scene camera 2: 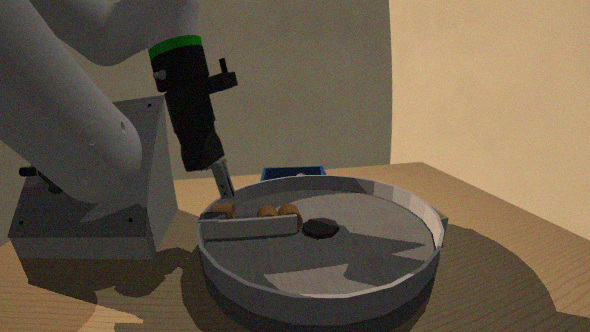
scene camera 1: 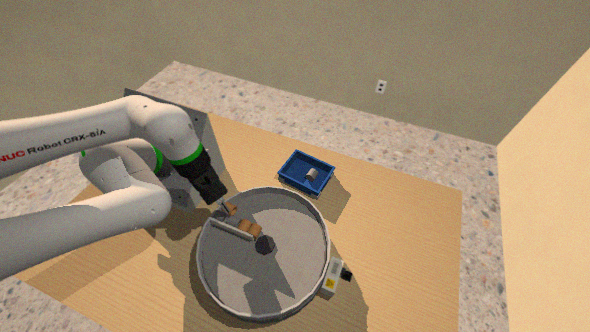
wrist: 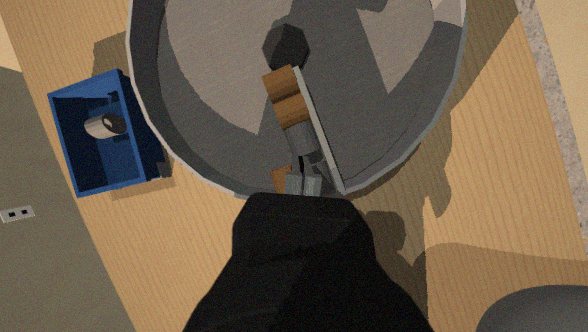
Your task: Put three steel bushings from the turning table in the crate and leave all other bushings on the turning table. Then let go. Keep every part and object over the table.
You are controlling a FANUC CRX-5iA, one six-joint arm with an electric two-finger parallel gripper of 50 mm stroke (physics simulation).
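Places are measured from the arm's base along level axes (x ahead, y left, z up), in metres.
Where they show: gripper, between the fingertips: (scene camera 2: pixel 228 196) (scene camera 1: pixel 227 210) (wrist: pixel 299 165); arm's base, origin of its link: (scene camera 1: pixel 161 156).
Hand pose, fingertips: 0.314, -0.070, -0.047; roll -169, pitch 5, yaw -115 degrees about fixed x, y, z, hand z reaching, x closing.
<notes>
Each offset is from my fingertips to the top centre of the thing, as dx, dy, dz. "spot": to the spot under its first point.
The blue crate {+0.158, +0.313, -0.065} (scene camera 1: pixel 295 167) (scene camera 2: pixel 280 173) (wrist: pixel 117 160) holds one steel bushing {+0.182, +0.317, -0.072} (scene camera 1: pixel 312 174) (wrist: pixel 95 127), lying on its side. On the turning table {+0.155, -0.032, -0.054} (scene camera 1: pixel 295 235) (scene camera 2: pixel 375 215) (wrist: pixel 215 60), two copper-coloured bushings {+0.066, -0.011, -0.024} (scene camera 1: pixel 245 226) {+0.104, -0.011, -0.024} (scene camera 2: pixel 288 211) (wrist: pixel 291 111) lie side by side along the divider near the hub. A grey steel bushing {+0.028, -0.012, -0.024} (wrist: pixel 301 139) lies beside them in shadow. Another copper-coloured bushing {-0.016, +0.025, -0.024} (scene camera 1: pixel 231 209) (scene camera 2: pixel 223 210) (wrist: pixel 280 177) is nearer the rim. My gripper (scene camera 1: pixel 224 205) (scene camera 2: pixel 229 194) (wrist: pixel 299 165) is shut and empty, close to these rim-side parts. Dark grey shapes by the fingers are unclear.
The pale divider {spot: +0.037, -0.040, -0.048} (scene camera 1: pixel 232 231) (scene camera 2: pixel 250 229) (wrist: pixel 320 130) runs from the rim to the dark hub {+0.155, -0.032, -0.054} (scene camera 1: pixel 265 245) (scene camera 2: pixel 320 228) (wrist: pixel 286 46). A grey box with a yellow label {+0.389, -0.027, -0.057} (scene camera 1: pixel 332 277) stands against the turning table's outer side. The crate stands beyond the raised rim.
</notes>
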